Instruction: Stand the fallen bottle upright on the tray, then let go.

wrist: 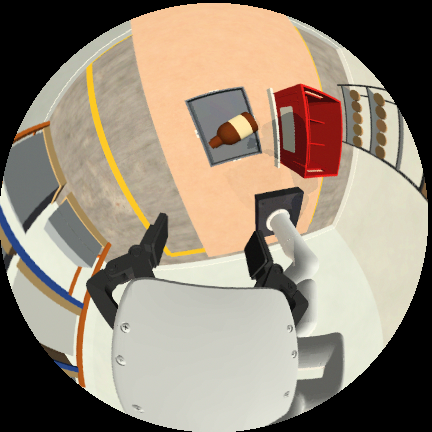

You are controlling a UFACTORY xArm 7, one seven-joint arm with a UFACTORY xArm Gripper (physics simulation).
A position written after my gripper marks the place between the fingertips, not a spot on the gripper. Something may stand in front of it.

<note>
I see my gripper [209, 232] and a brown bottle [243, 124].
</note>
